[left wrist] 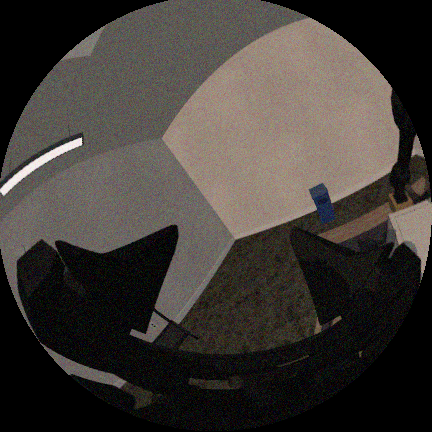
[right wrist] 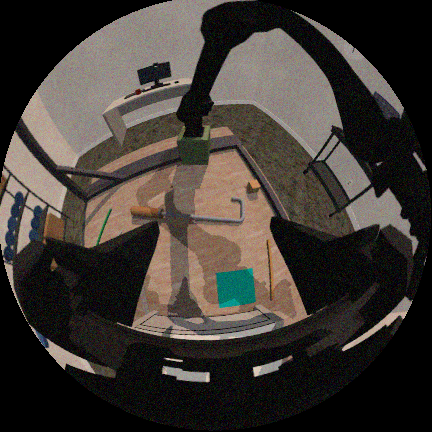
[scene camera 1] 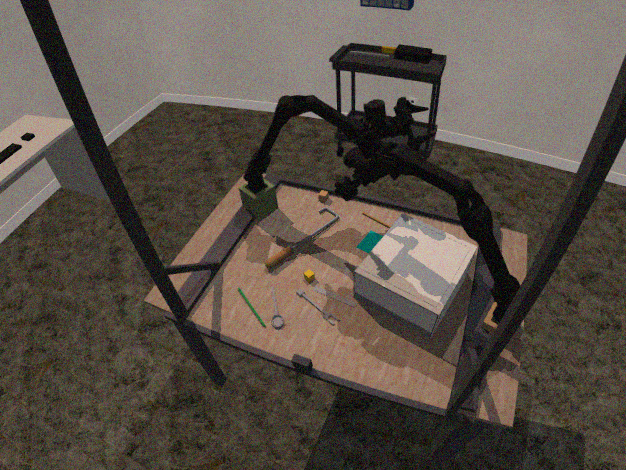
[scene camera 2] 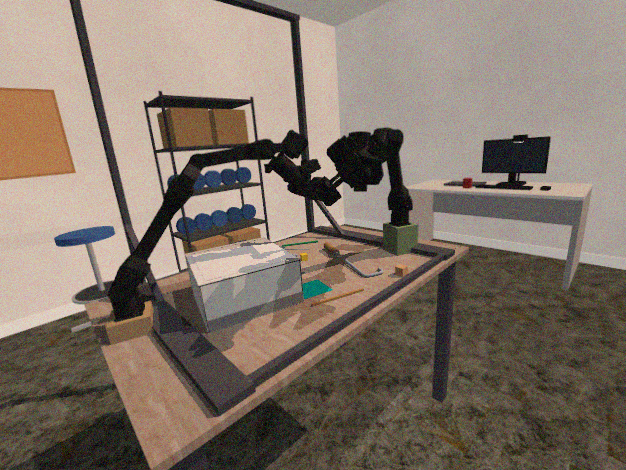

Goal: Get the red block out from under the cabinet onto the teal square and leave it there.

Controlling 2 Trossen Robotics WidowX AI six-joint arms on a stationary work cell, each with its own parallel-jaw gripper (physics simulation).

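Places are measured from the left arm's base along level axes (x left, y back, z up), in millimetres.
Where they show: left gripper, fingertip midpoint: (left wrist: 237, 232) (scene camera 1: 432, 121) (scene camera 2: 342, 169); right gripper, fingertip midpoint: (right wrist: 214, 224); left arm's base, link origin: (right wrist: 193, 131) (scene camera 1: 256, 186) (scene camera 2: 400, 223); right arm's base, link origin: (scene camera 2: 130, 313).
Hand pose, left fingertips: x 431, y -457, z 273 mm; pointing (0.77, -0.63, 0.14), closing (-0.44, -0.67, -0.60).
Each offset is from my left fingertips to the top centre of the thing. "spot": to the spot under its first point.
A white-grey cabinet @(dx -330, dy -207, dz -250 mm) (scene camera 1: 399, 303) (scene camera 2: 252, 298) (right wrist: 240, 327) stands on the table; the red block does not show in any view. The flat teal square @(spot: dx -279, dy +27, dz -385 mm) (scene camera 1: 369, 241) (scene camera 2: 317, 288) (right wrist: 235, 287) lies bare on the table beside the cabinet. My right gripper (scene camera 1: 342, 174) (scene camera 2: 317, 176) (right wrist: 214, 224) is open and empty, high above the table near the teal square. My left gripper (scene camera 1: 426, 126) (left wrist: 237, 232) is open and empty, raised beyond the table's back edge in scene camera 1. In scene camera 2 the two grippers overlap.
A hacksaw (scene camera 1: 313, 235) (right wrist: 220, 219), a yellow cube @(dx -538, dy +67, dz -361 mm) (scene camera 1: 308, 275) (scene camera 2: 303, 257), a green stick @(dx -749, dy +117, dz -379 mm) (scene camera 1: 251, 307), a wrench @(dx -602, dy -31, dz -378 mm) (scene camera 1: 316, 307) and an orange cube @(dx -224, dy +311, dz -356 mm) (scene camera 1: 323, 195) (right wrist: 253, 186) lie on the table. A thin brown stick @(dx -177, dy +53, dz -379 mm) (scene camera 2: 336, 297) (right wrist: 270, 270) lies near the teal square.
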